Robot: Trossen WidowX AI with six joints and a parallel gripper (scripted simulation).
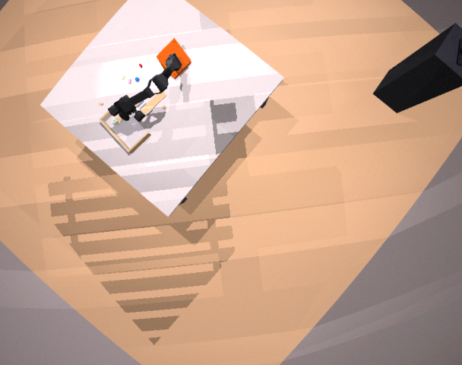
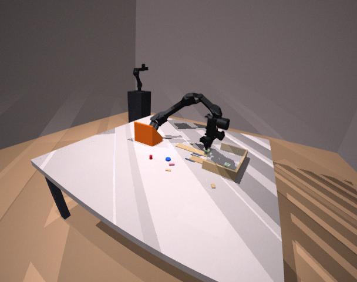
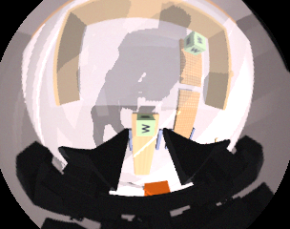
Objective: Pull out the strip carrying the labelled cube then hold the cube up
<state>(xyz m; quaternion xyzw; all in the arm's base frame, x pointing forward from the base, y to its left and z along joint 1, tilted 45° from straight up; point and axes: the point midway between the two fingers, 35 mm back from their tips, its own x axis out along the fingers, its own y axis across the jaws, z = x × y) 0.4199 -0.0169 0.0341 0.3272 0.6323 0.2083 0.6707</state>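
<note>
My gripper tip is now 110 mm past the tan strip, 40 mm above it and 20 mm to the right of it. The rest, counted from my gripper tip: red cylinder 290 mm behind, 230 mm to the right, 30 mm below; then pink block 220 mm to the right, 150 mm behind, 40 mm below; then blue disc 190 mm behind, 180 mm to the right, 40 mm below.
</note>
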